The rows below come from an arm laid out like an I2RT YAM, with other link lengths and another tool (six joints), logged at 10 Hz.
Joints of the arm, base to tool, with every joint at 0 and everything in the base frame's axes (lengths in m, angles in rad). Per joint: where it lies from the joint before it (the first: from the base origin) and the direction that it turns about. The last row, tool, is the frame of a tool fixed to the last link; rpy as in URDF.
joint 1: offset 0 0 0.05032 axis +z
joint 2: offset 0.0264 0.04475 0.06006 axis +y
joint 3: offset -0.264 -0.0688 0 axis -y
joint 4: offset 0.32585 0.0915 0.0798 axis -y
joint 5: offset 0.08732 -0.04 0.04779 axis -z
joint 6: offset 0.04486 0 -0.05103 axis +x
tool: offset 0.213 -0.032 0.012 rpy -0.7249 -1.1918 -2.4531
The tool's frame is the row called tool.
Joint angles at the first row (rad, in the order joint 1, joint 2, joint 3, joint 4, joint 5, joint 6):
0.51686, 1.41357, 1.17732, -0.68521, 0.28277, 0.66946
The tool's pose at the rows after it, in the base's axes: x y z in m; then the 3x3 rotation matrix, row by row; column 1 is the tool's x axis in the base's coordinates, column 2 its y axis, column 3 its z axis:
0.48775 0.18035 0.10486; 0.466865 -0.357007 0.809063; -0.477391 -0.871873 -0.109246; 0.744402 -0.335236 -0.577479
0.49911 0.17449 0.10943; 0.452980 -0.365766 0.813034; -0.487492 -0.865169 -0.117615; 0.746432 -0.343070 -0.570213
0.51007 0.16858 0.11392; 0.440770 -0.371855 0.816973; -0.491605 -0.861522 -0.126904; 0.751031 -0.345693 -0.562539
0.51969 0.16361 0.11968; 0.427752 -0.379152 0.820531; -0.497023 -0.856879 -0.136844; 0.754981 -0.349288 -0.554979
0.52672 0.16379 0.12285; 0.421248 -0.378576 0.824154; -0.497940 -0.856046 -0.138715; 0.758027 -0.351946 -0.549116
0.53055 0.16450 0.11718; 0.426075 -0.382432 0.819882; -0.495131 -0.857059 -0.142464; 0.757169 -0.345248 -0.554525
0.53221 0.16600 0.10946; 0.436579 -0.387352 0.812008; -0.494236 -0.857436 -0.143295; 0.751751 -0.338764 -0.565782
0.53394 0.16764 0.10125; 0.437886 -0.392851 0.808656; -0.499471 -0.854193 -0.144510; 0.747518 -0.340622 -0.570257
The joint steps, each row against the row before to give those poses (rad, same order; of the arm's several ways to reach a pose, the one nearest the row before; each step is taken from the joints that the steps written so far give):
-0.01545, 0.03167, 0.02916, -0.00027, 0.00178, -0.01248
-0.02251, 0.01921, 0.02466, 0.00744, -0.00515, -0.00723
-0.01998, 0.02051, 0.02588, 0.00545, -0.00174, -0.01077
-0.01568, 0.01923, 0.02898, 0.00011, 0.00089, -0.00535
-0.00483, 0.01825, 0.02200, 0.00381, 0.00076, -0.00410
-0.00141, 0.02287, 0.00999, 0.00443, 0.00084, -0.00059
-0.00059, 0.02138, 0.00733, 0.00007, -0.00402, 0.00273
0.00057, 0.01375, -0.00716, 0.01626, -0.00154, 0.00799

